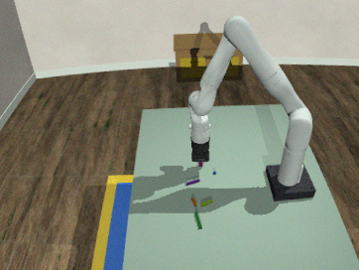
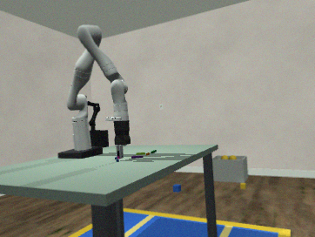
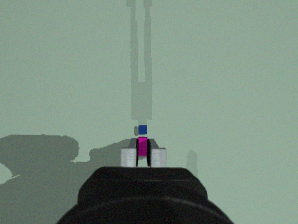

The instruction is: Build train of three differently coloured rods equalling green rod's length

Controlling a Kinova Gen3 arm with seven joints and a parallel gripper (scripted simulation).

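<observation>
My hand is 220 mm to the right of the lime rod, 30 mm above it and 20 mm past it. Round my hand: orange rod (210 mm to the left, 40 mm ahead, 30 mm below); magenta rod (10 mm below); purple rod (100 mm to the left, 40 mm ahead, 30 mm below).
</observation>
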